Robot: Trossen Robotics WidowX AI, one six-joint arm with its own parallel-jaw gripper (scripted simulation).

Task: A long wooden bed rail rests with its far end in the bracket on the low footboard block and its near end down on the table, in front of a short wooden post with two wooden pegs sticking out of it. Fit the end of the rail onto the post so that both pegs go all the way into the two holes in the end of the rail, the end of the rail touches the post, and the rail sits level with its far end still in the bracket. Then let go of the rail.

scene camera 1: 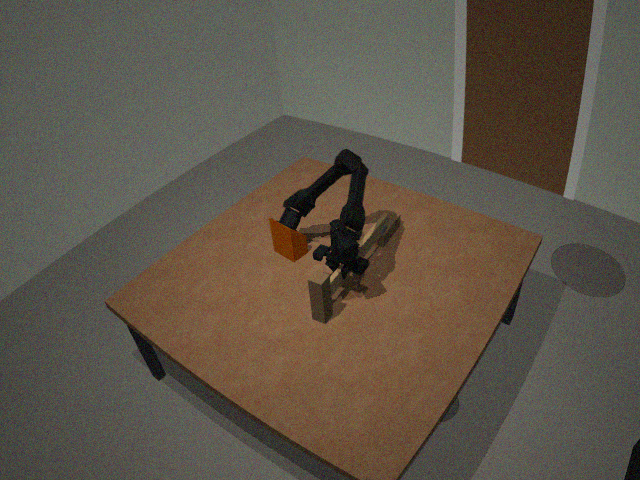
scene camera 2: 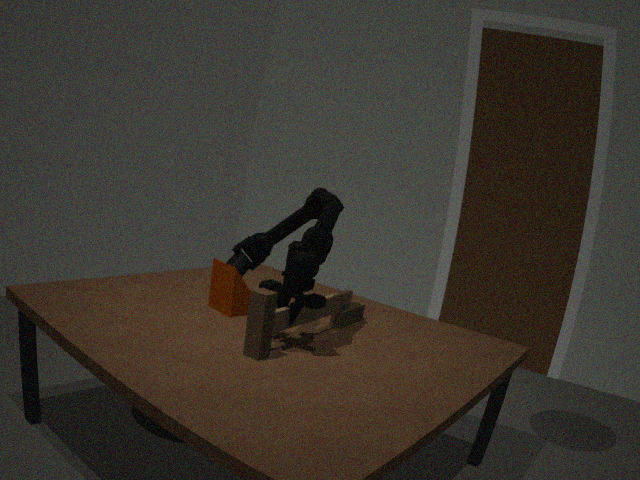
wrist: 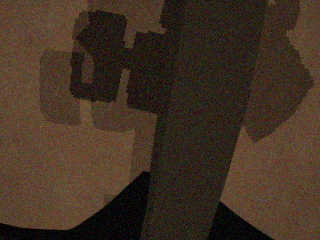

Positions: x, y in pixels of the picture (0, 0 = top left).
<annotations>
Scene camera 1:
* gripper: 341, 277
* wooden rail: 371, 237
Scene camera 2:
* gripper: 287, 323
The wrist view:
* gripper: 164, 180
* wooden rail: 210, 61
</annotations>
